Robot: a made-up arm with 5 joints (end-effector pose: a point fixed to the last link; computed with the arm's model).
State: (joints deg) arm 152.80 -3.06 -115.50 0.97 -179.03
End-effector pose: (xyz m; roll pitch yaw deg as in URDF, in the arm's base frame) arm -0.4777 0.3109 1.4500 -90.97 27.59 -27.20
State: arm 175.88 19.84 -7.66 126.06 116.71
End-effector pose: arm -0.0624 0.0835 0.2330 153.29 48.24 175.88
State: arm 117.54 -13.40 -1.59 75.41 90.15
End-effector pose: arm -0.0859 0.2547 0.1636 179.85 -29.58 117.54
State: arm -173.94 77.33 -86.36 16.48 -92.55
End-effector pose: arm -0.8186 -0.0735 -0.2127 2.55 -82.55 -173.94
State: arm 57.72 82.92 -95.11 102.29 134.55
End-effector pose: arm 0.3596 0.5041 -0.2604 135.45 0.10 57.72
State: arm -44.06 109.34 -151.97 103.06 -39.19
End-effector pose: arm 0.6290 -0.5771 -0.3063 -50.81 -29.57 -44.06
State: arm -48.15 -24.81 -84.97 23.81 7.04
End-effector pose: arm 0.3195 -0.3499 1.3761 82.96 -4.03 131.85
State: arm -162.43 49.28 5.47 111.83 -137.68
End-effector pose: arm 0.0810 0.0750 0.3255 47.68 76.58 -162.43
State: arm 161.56 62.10 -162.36 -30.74 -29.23
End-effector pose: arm -0.9466 0.3070 1.0233 119.23 41.00 -18.44
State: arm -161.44 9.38 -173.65 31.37 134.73
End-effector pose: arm -0.1910 0.0284 1.6507 -44.73 42.90 18.56
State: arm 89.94 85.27 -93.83 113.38 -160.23
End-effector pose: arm 0.0187 0.5729 -0.2218 70.23 14.82 89.94
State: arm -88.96 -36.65 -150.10 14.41 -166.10
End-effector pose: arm -0.0712 0.5303 1.5245 -103.90 82.34 91.04
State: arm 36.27 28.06 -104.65 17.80 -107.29
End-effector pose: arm 0.8154 0.6326 0.8410 -162.71 -31.21 -143.73
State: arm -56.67 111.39 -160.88 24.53 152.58
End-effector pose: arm 0.5405 -0.9424 -0.1176 -62.58 -65.04 123.33
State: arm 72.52 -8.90 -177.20 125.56 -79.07
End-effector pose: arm -0.0420 0.0005 1.4980 169.07 -29.46 -107.48
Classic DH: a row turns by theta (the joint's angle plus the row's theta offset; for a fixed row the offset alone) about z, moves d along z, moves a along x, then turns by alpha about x. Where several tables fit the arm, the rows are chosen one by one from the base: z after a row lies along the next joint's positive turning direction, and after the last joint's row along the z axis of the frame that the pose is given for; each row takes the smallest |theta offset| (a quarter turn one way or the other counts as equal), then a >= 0, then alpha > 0; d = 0 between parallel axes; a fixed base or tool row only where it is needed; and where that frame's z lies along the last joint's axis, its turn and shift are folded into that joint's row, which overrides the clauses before.
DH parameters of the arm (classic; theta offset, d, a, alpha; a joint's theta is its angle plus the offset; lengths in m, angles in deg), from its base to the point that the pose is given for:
base (fixed): -45 0 -0.0283 0
joint 1: 45 0.43 0.01 -90
joint 2: -81.35 0 0.4653 0
joint 3: -22.45 0 -0.5869 0
joint 4: -76.2 -0.02 -0.15 90
joint 5: 0 0.12 -0.03 -90
tool (fixed): 90 0.03 0 0

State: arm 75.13 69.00 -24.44 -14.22 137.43
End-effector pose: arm 0.0997 0.2279 -0.1532 132.57 -59.66 75.13
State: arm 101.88 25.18 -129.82 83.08 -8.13
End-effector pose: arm -0.2380 0.9883 1.0489 98.13 -68.44 -78.12
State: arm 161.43 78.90 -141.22 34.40 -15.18
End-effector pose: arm -1.2122 0.4028 0.2832 105.18 -62.08 -18.57
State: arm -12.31 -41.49 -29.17 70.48 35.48
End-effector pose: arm 0.4990 -0.1065 0.6449 54.52 -89.82 167.69
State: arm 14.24 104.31 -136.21 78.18 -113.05
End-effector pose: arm 0.8032 0.2246 -0.3243 23.05 -43.72 14.24
